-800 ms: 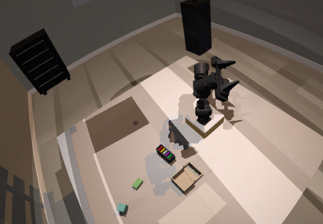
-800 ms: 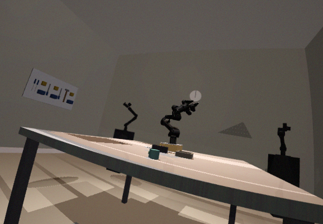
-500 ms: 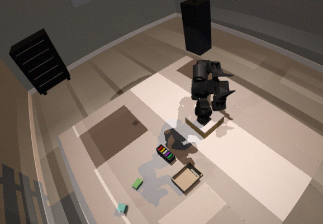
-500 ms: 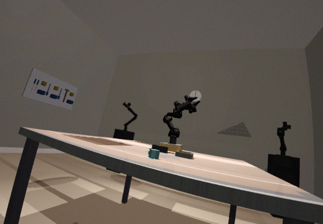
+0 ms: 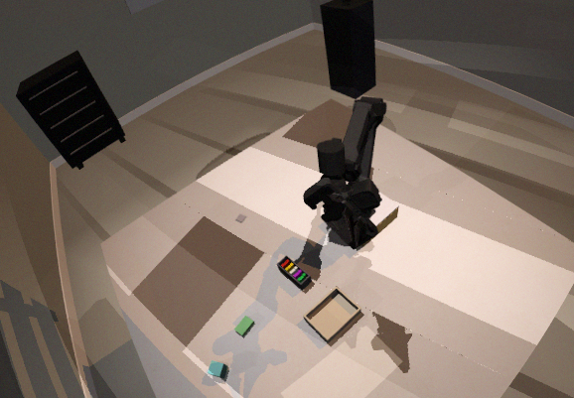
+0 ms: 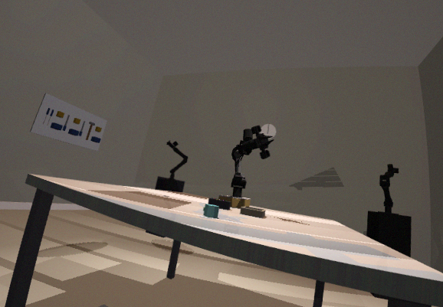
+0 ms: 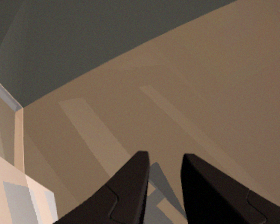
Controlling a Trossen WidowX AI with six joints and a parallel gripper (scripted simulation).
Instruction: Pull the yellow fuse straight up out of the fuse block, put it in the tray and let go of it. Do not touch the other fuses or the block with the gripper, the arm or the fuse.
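Now: the yellow fuse 3 cm ahead of my gripper tip, 24 cm to the right of it and 38 cm below it. Also, from my gripper tip: green fuse 2 cm ahead, 19 cm to the right, 38 cm below; magenta fuse 3 cm ahead, 21 cm to the right, 38 cm below; tray 4 cm ahead, 5 cm to the right, 40 cm below.
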